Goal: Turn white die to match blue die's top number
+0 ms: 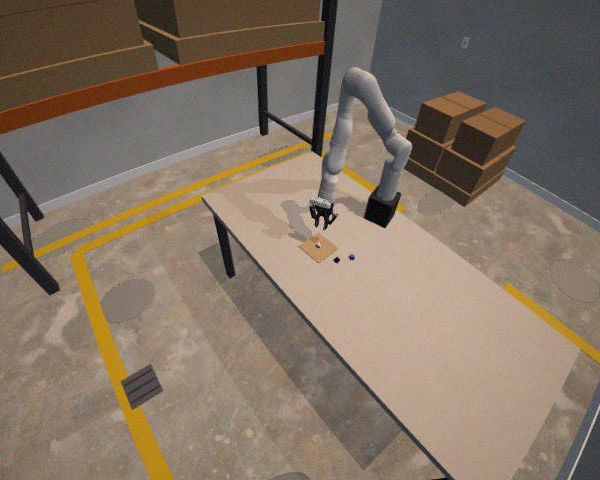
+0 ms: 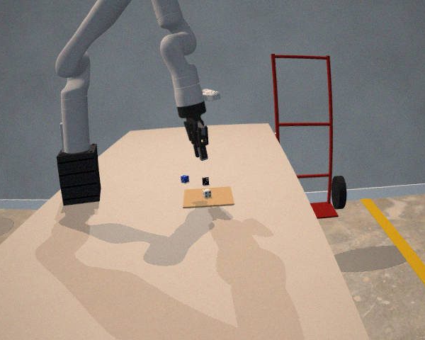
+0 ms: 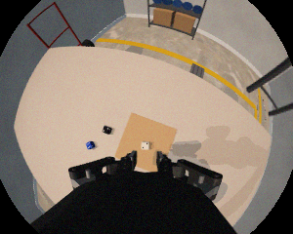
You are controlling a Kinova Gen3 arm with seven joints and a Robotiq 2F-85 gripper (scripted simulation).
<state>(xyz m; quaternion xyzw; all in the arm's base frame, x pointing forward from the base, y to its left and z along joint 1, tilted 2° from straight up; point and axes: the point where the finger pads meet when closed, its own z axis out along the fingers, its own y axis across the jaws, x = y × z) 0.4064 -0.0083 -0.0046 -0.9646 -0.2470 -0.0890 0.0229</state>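
The white die is 12 cm below my hand, 1 cm to the left of it and 1 cm ahead of it. The rest, counted from my hand: tan mat 14 cm below, 1 cm to the left, 1 cm ahead; blue die 15 cm to the left, 13 cm below, 9 cm behind; black die 13 cm to the left, 13 cm below, 1 cm behind.
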